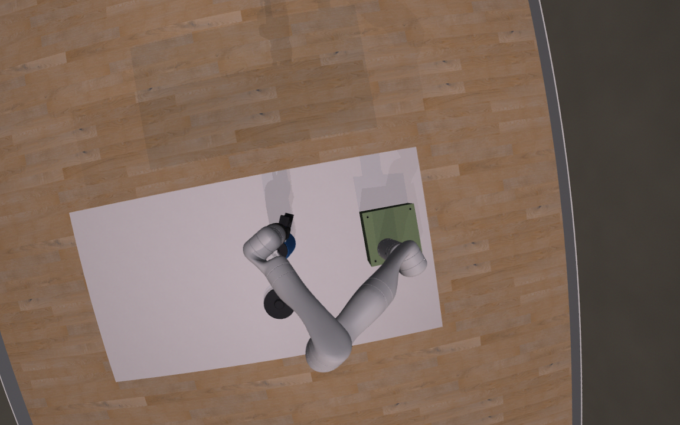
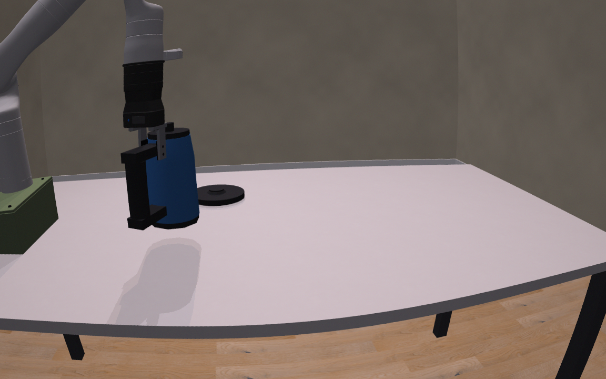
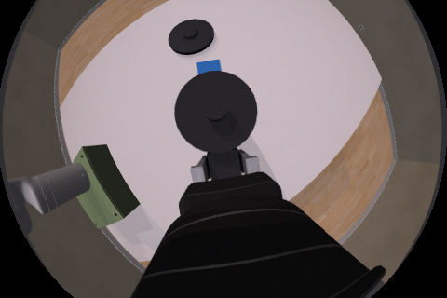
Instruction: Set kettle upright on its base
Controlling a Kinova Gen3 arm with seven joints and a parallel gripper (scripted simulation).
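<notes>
The blue kettle is 60 mm below my hand, 20 mm to the left of it and 10 mm ahead of it. From my hand the other things lie so: round black base (360 mm to the left, 190 mm below, 40 mm ahead).
</notes>
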